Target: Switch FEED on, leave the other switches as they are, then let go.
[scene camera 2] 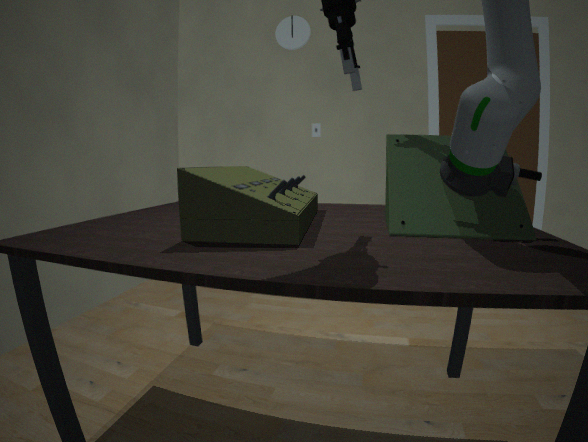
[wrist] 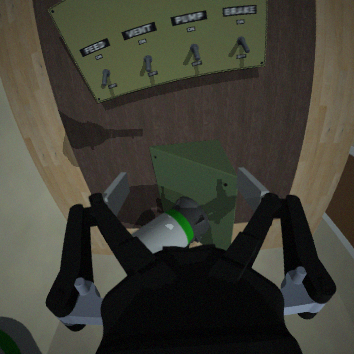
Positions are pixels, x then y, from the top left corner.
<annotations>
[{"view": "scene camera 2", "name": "gripper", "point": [353, 82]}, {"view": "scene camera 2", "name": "sloped yellow-green switch box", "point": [233, 204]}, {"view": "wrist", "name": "gripper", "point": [182, 179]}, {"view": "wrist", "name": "sloped yellow-green switch box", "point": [116, 44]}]
</annotations>
